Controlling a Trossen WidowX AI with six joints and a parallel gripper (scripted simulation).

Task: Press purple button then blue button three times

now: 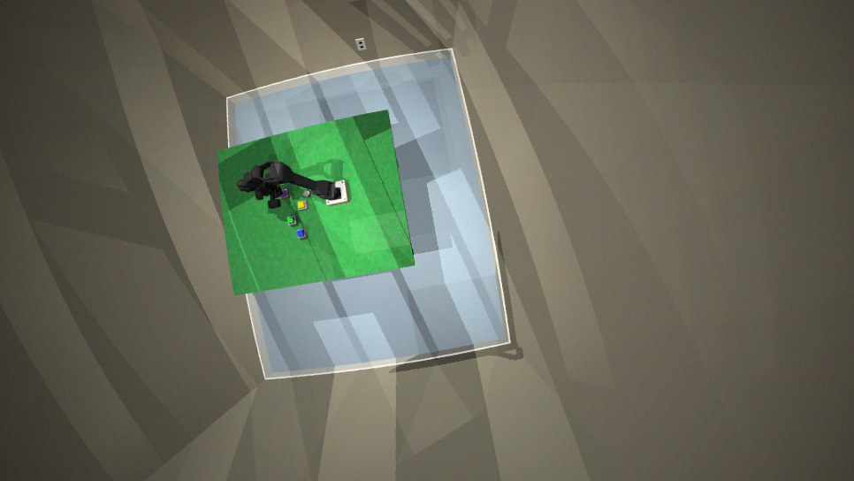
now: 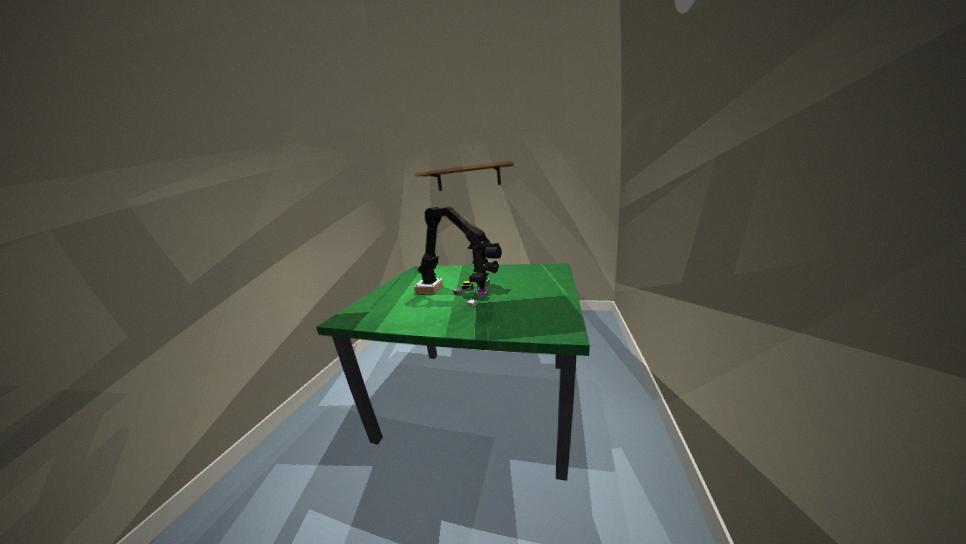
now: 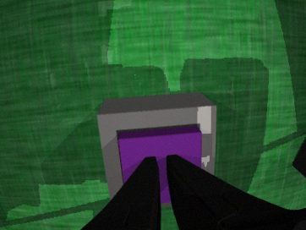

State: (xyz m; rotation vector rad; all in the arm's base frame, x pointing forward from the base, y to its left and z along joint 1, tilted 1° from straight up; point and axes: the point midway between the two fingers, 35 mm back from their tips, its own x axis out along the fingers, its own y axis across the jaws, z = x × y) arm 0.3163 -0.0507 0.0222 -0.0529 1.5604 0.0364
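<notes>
The purple button is 10 mm below my gripper tip. The rest, counted from my gripper tip: grey block: 140 mm behind, 20 mm to the left, 20 mm below; white block: 20 mm behind, 110 mm to the right, 20 mm below; yellow button: 110 mm behind, 80 mm to the left.
</notes>
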